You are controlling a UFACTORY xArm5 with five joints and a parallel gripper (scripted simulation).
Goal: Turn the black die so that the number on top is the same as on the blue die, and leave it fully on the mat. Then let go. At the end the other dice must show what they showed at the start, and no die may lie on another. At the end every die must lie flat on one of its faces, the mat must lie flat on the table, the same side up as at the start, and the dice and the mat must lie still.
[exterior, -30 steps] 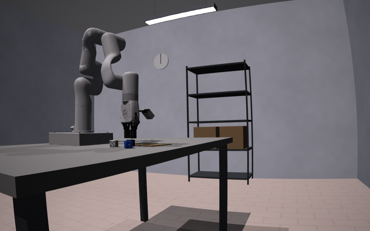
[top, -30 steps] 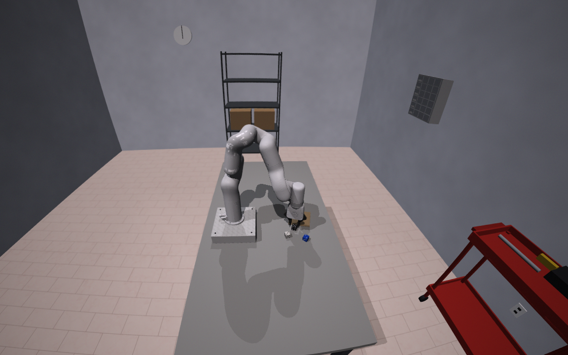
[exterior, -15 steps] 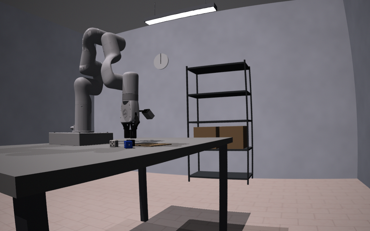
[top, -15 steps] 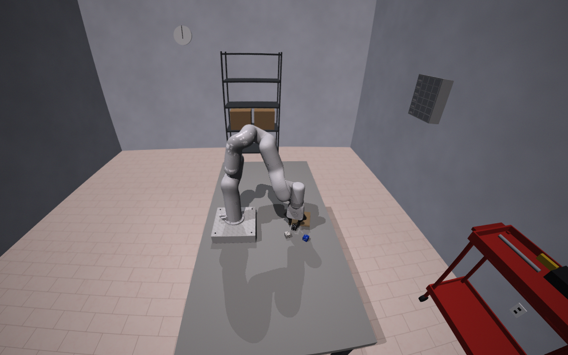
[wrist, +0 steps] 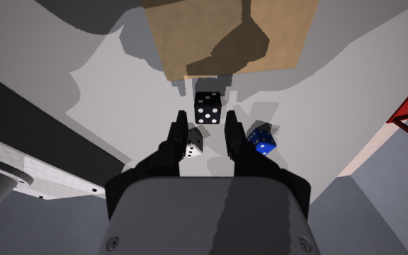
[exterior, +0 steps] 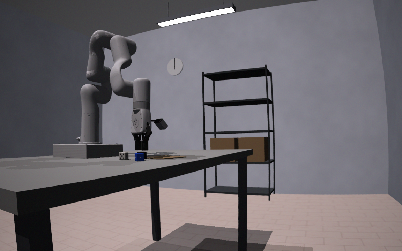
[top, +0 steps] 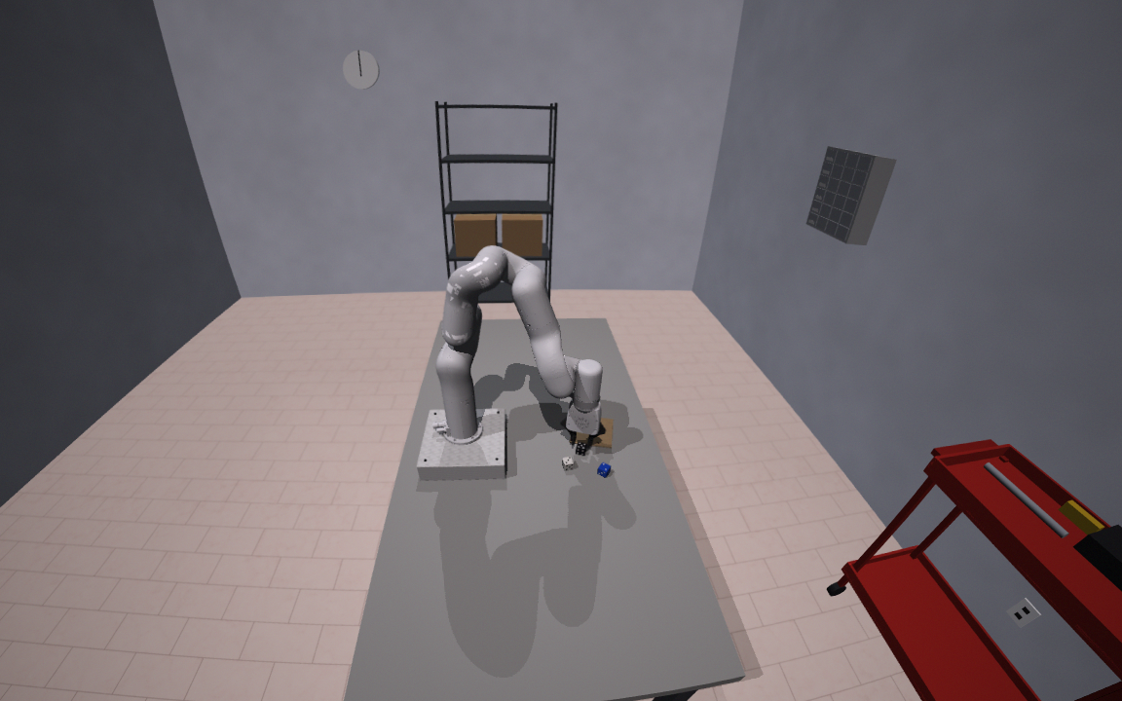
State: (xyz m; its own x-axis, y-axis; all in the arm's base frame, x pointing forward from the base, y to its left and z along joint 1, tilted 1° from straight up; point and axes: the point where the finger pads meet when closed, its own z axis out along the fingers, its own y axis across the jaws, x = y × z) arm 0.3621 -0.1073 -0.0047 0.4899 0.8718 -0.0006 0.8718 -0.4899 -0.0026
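The black die lies 40 mm below my hand. Round my hand: blue die 40 mm ahead, 100 mm to the right, 40 mm below; then white die 60 mm behind, 50 mm to the right, 40 mm below; then tan mat 70 mm ahead, 90 mm to the left, 50 mm below.
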